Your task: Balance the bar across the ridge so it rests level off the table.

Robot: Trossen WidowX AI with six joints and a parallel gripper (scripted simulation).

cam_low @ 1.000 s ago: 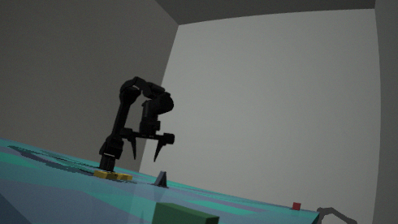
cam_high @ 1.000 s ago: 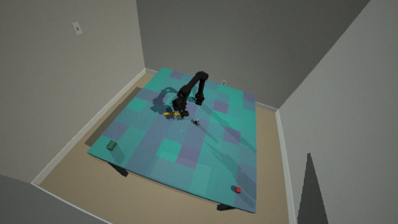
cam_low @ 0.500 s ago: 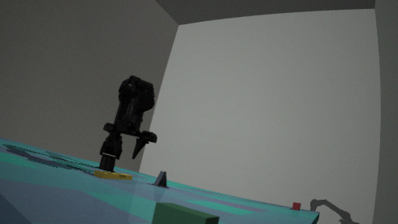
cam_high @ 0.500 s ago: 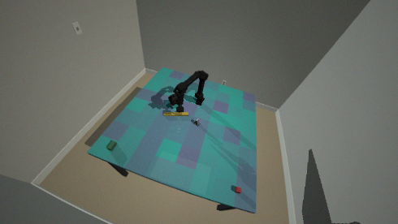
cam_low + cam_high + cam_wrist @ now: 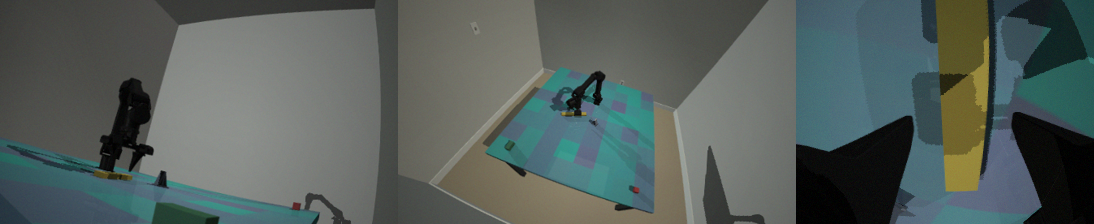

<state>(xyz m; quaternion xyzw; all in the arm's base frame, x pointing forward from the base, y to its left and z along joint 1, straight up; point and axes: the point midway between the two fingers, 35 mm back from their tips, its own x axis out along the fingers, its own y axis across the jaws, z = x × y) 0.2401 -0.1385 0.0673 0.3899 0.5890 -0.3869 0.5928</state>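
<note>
My gripper tip is 3 cm to the left of the yellow bar, 2 cm above it and 1 cm short of it. Also, from my gripper tip: green block (50 cm ahead, 36 cm to the right, 2 cm below); then small red cube (64 cm to the left, 50 cm ahead, 2 cm below).
</note>
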